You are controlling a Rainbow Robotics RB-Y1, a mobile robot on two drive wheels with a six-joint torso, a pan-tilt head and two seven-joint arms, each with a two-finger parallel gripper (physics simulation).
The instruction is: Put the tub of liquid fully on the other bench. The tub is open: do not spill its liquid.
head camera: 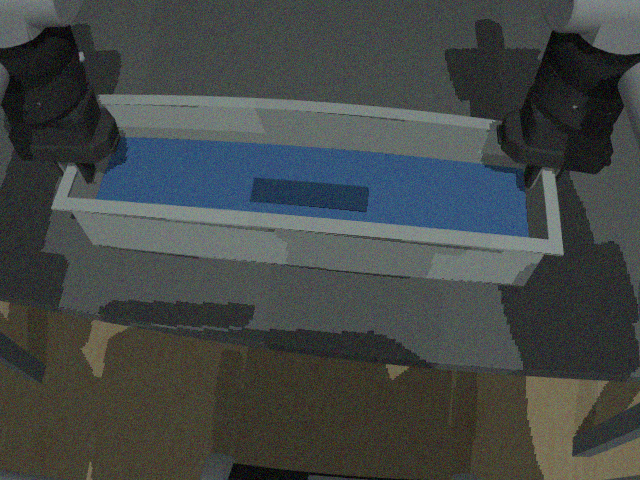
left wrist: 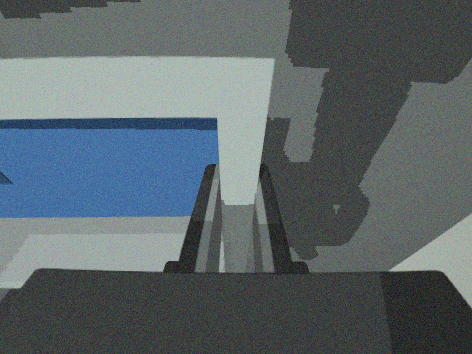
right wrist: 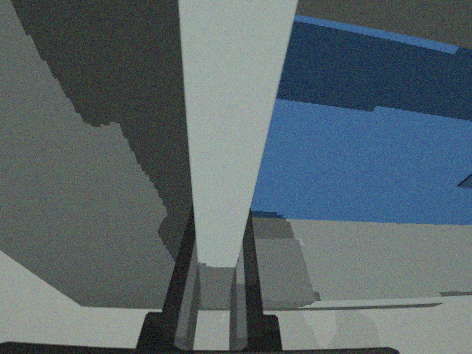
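Observation:
The long, pale, open tub (head camera: 310, 222) (left wrist: 125, 87) (right wrist: 230, 100) lies across the head view, with blue liquid (head camera: 439, 191) (left wrist: 100, 170) (right wrist: 350, 150) inside its walls. No spilled liquid shows. A darker rectangle lies on the liquid's middle. My left gripper (head camera: 75, 173) (left wrist: 237, 176) is shut on the tub's end wall at the left of the head view. My right gripper (head camera: 542, 175) (right wrist: 221, 211) is shut on the opposite end wall. The tub is over the grey bench (head camera: 289, 46); whether its underside touches the bench cannot be told.
The bench's near edge runs across the head view below the tub, with dark shadows near it. Brown floor (head camera: 336, 408) shows beyond that edge, with dark bars (head camera: 610, 431) at the lower right and at the left. Part of the robot's base shows at the bottom. The other bench cannot be made out.

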